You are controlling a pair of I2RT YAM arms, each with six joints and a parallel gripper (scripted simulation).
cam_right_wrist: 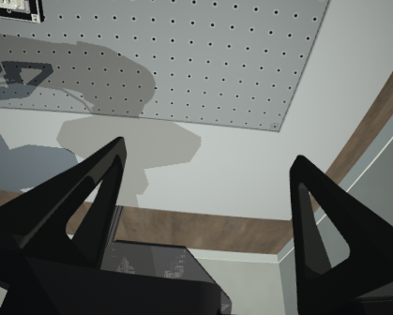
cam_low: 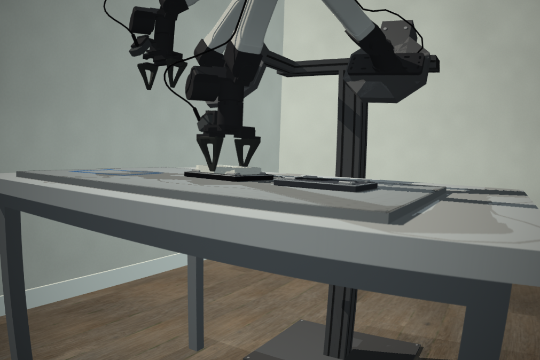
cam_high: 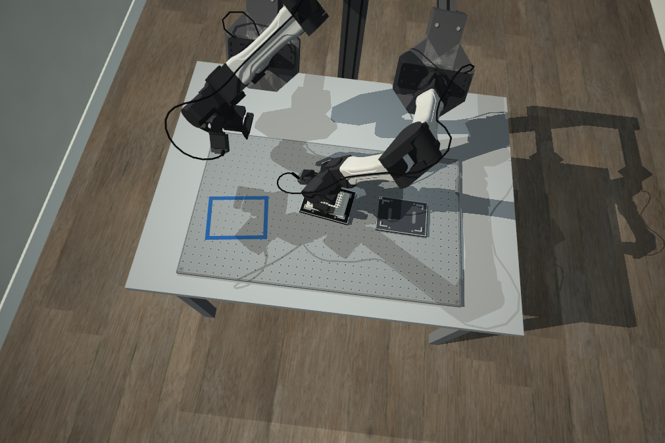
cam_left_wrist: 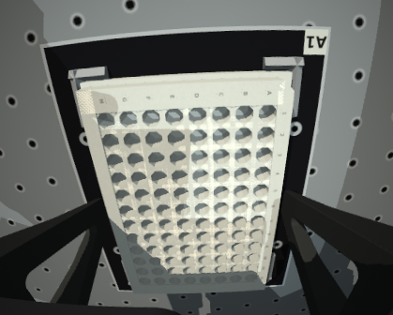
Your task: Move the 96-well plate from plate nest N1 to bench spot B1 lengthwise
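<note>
Right now my left hand is right at the white 96-well plate. The rest, counted from my left hand: grey nest N1: 10 mm ahead, 250 mm to the left, 20 mm below; then black nest: 20 mm below.
</note>
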